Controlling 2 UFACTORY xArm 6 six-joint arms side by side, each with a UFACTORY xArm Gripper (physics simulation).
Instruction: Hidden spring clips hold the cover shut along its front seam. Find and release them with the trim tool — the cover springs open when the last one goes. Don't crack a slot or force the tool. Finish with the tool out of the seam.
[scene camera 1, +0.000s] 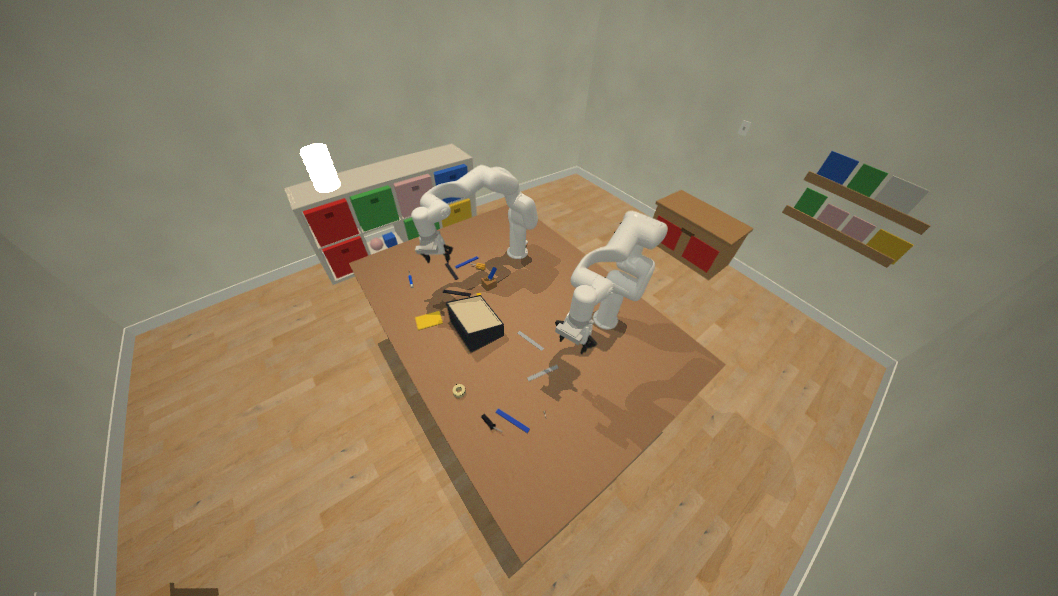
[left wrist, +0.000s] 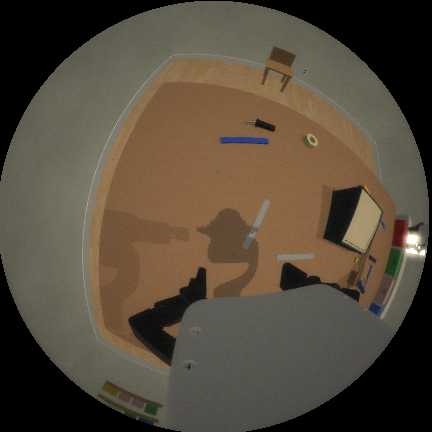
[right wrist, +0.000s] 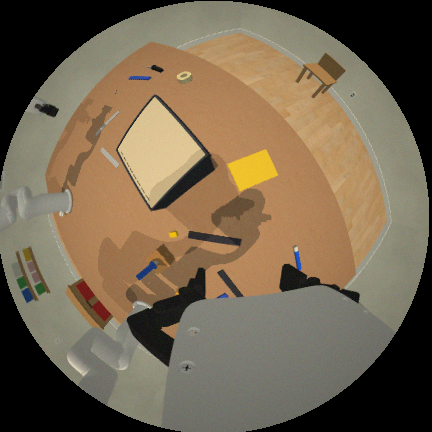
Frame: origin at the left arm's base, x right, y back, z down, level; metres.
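Where they show: left gripper, fingertip midpoint: (scene camera 1: 572, 345) (left wrist: 245, 278) (right wrist: 54, 111); right gripper, fingertip midpoint: (scene camera 1: 438, 260) (right wrist: 244, 279); left arm's base at its link origin: (scene camera 1: 605, 319) (right wrist: 67, 200); right arm's base at its link origin: (scene camera 1: 517, 252).
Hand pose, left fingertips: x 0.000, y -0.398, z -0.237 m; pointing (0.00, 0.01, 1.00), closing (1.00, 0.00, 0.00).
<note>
Each offset is from my left fingertips to the top centre of the thing.
A black box (scene camera 1: 484, 337) (left wrist: 341, 216) (right wrist: 192, 183) has a cream cover (scene camera 1: 475, 314) (left wrist: 364, 221) (right wrist: 162, 145), which lies shut on top. A dashed line runs along one cover edge in the right wrist view. A blue-handled tool {dz +0.123, dx +0.609, dy +0.234 m} (scene camera 1: 492, 273) (left wrist: 361, 286) (right wrist: 146, 270), seemingly the trim tool, leans in a small wooden block {dz +0.192, dx +0.614, dy +0.222 m} (scene camera 1: 488, 283) (right wrist: 165, 254). My left gripper (scene camera 1: 574, 342) (left wrist: 245, 278) is open and empty above the table, right of the box in the scene view. My right gripper (scene camera 1: 437, 257) (right wrist: 244, 279) is open and empty above the table's far left part. The clips are hidden.
Near the box lie a yellow sheet {dz +0.231, dx +0.688, dy -0.145 m} (scene camera 1: 428, 320) (right wrist: 252, 170), a small yellow block {dz +0.225, dx +0.607, dy +0.131 m} (right wrist: 173, 234), black strips {dz +0.232, dx +0.711, dy +0.072 m} (scene camera 1: 456, 292) (right wrist: 215, 238) and grey strips {dz +0.236, dx +0.226, dy +0.063 m} (scene camera 1: 530, 340) (left wrist: 295, 256). A tape roll {dz +0.212, dx +0.307, dy -0.328 m} (scene camera 1: 459, 390) (left wrist: 311, 141), a blue strip {dz +0.231, dx +0.060, dy -0.291 m} (scene camera 1: 512, 420) (left wrist: 244, 140) and a black-handled screwdriver {dz +0.210, dx +0.112, dy -0.357 m} (scene camera 1: 488, 422) (left wrist: 265, 125) lie farther off.
</note>
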